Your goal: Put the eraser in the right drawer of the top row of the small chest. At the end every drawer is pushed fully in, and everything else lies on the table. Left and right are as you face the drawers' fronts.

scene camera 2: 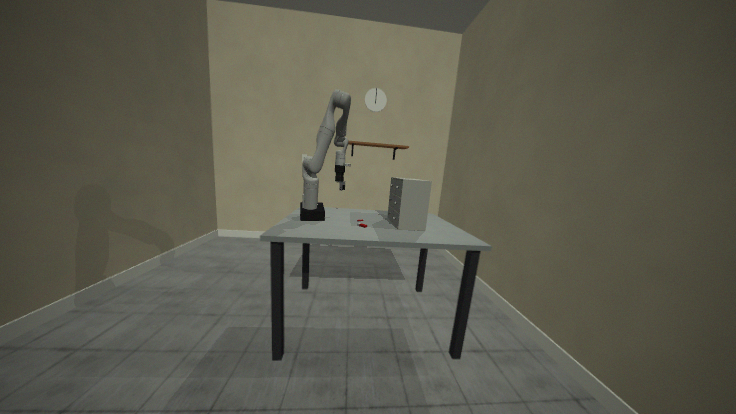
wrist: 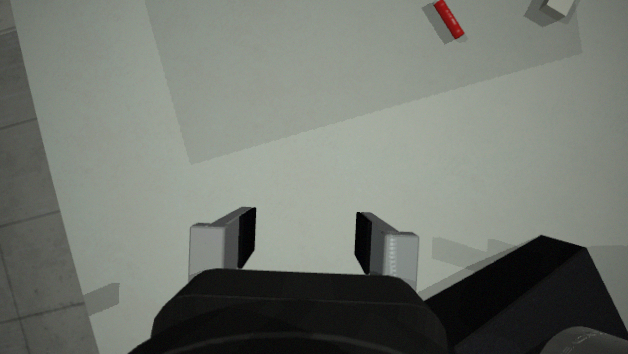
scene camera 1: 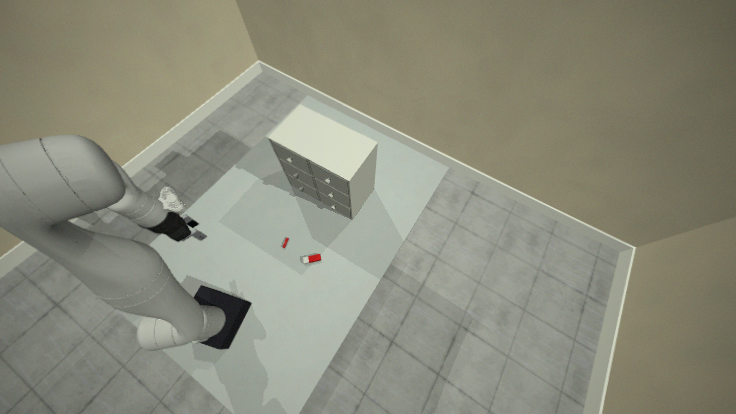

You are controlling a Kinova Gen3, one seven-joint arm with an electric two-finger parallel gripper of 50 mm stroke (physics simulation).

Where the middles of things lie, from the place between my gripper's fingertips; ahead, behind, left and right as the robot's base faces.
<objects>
I see the small chest [scene camera 1: 344, 152] 440 mm ahead of my hand, 200 mm to the right of it and 30 mm below it.
</objects>
